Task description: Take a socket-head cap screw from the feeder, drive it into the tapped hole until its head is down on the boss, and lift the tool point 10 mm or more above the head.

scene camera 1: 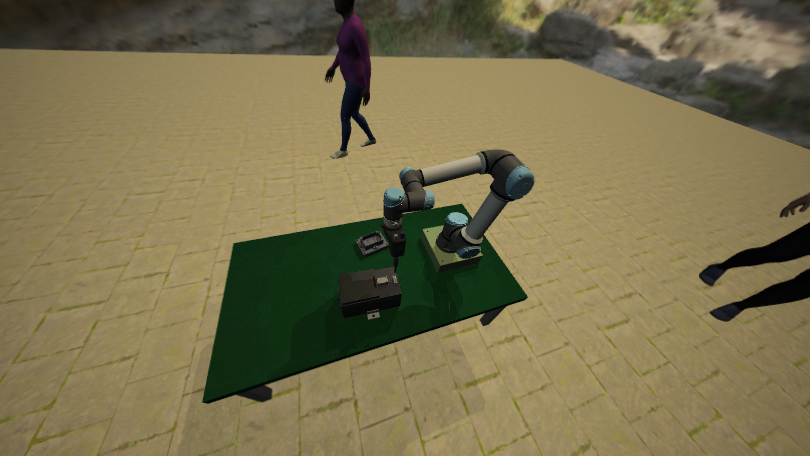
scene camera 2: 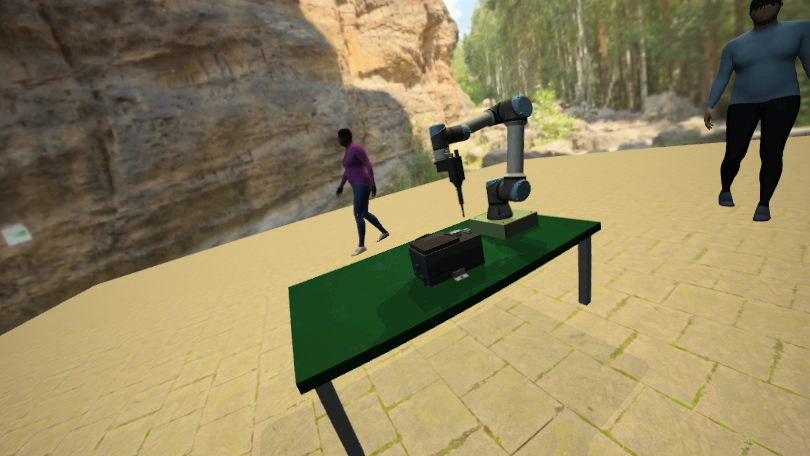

One and the same spot on a black screw feeder: (scene camera 2: 469, 256) is (scene camera 1: 385, 304).
